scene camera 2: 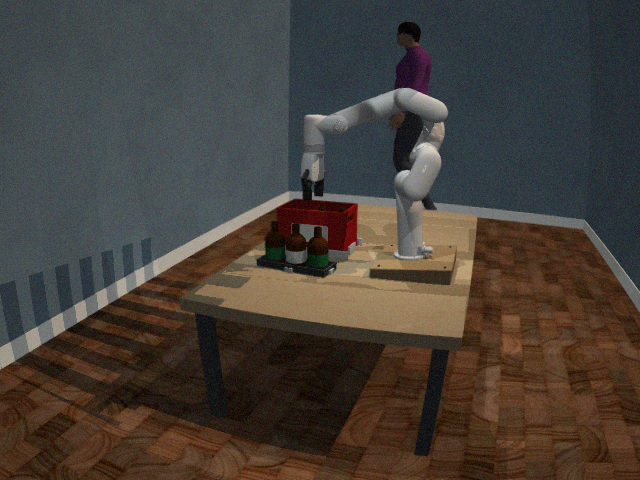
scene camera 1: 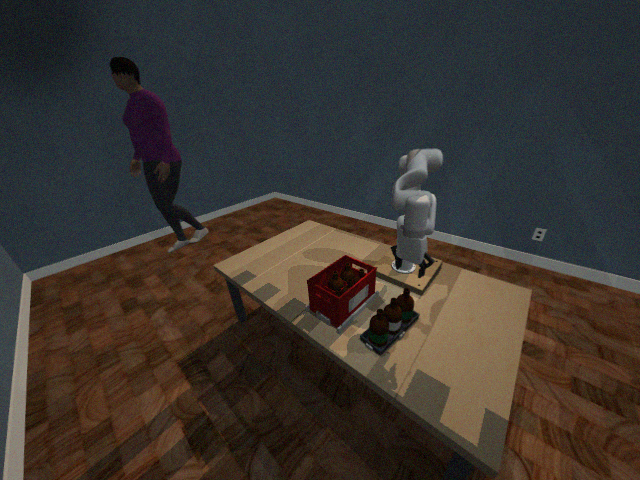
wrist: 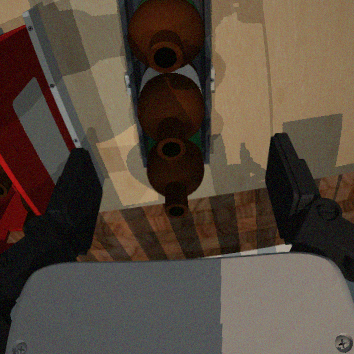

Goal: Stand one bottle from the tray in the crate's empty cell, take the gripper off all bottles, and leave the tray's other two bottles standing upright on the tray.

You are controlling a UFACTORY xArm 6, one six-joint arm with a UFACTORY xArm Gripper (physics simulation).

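Places are measured from the arm's base along level axes (x ahead, y left, z up), in metres.
Pixels of known places: gripper, between the fingertips: (scene camera 2: 313,198) (scene camera 1: 409,271) (wrist: 179,162); arm's base, origin of its link: (scene camera 2: 410,255) (scene camera 1: 403,266).
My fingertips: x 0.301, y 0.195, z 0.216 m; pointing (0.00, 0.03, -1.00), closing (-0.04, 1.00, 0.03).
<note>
Ahead of a thing's pixels: the offset from my fingertips to its middle. Level surfaces: height alone.
Three brown bottles stand upright in a row on the dark tray @[0.074 m ahead, 0.008 m right, 0.249 m down] (scene camera 1: 379,351) (scene camera 2: 305,269) (wrist: 208,145): an outer green-label one @[0.160 m ahead, 0.008 m right, 0.179 m down] (scene camera 1: 379,325) (scene camera 2: 275,245) (wrist: 175,172), a middle white-label one @[0.072 m ahead, 0.008 m right, 0.179 m down] (scene camera 1: 394,312) (scene camera 2: 296,245) (wrist: 171,105), and a green-label one @[0.015 m back, 0.007 m right, 0.179 m down] (scene camera 1: 406,302) (scene camera 2: 317,248) (wrist: 166,30) nearest the arm's base. The red crate @[0.111 m ahead, 0.257 m right, 0.174 m down] (scene camera 1: 323,304) (scene camera 2: 341,227) (wrist: 20,55) stands beside the tray with brown bottles @[0.115 m ahead, 0.301 m right, 0.176 m down] (scene camera 1: 337,281) inside; its empty cell cannot be made out. My gripper (scene camera 1: 409,269) (scene camera 2: 313,195) (wrist: 179,162) is open and empty, pointing down, above bottle height and touching no bottle.
The crate's wall rises left of my fingers in the wrist view. The arm stands on a wooden base plate (scene camera 1: 421,281) (scene camera 2: 413,273) near one long edge of the table @[0.261 m down] (scene camera 1: 480,330) (scene camera 2: 330,304). A person in a purple top (scene camera 1: 149,126) (scene camera 2: 413,67) is beyond the table.
</note>
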